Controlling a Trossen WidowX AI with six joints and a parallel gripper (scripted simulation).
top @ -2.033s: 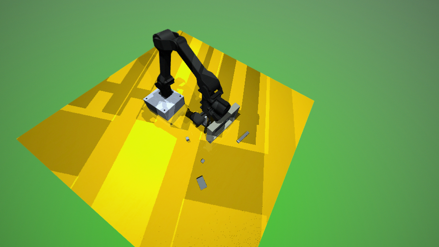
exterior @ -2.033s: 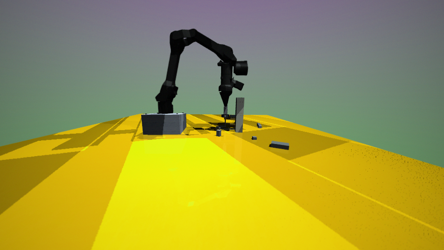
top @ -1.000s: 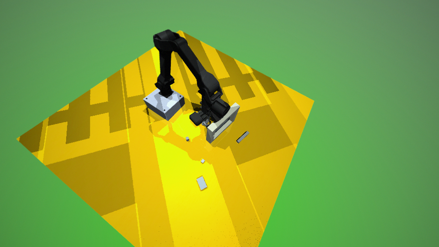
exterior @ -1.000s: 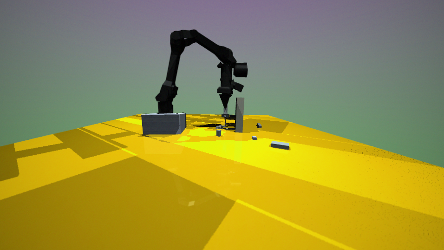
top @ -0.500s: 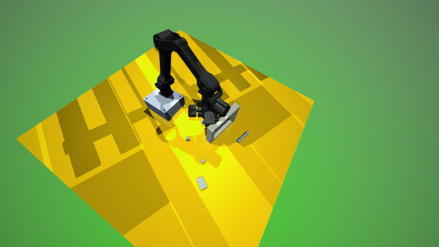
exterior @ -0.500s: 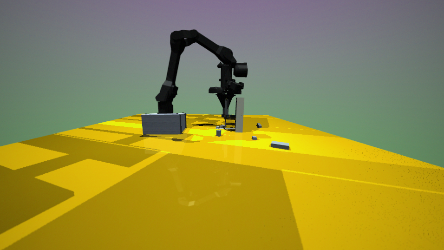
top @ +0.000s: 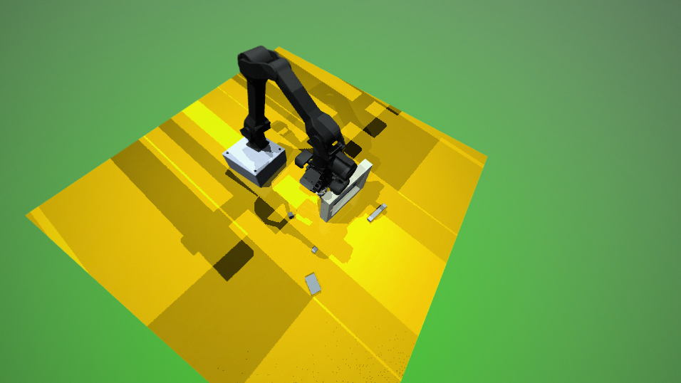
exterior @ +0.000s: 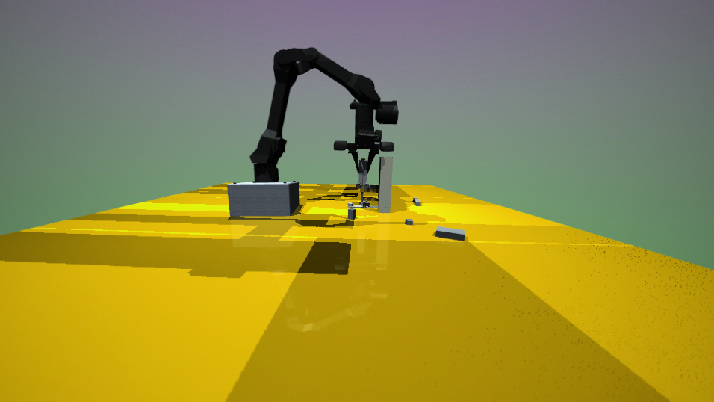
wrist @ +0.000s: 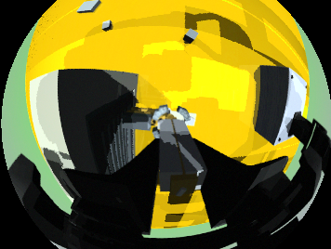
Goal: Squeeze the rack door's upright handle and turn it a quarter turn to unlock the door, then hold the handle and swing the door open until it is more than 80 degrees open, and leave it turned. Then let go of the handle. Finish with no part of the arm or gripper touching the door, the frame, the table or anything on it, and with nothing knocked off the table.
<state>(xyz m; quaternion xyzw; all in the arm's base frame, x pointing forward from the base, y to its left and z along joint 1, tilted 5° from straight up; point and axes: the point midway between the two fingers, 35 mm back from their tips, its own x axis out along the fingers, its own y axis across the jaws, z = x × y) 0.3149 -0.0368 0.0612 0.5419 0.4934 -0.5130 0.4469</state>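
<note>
The upright handle is 10 mm to the left of my gripper tip and 20 mm below it. Also, from my gripper tip: thin bar (220 mm ahead, 70 mm to the left, 110 mm below); then flat plate (150 mm ahead, 280 mm to the right, 110 mm below).
</note>
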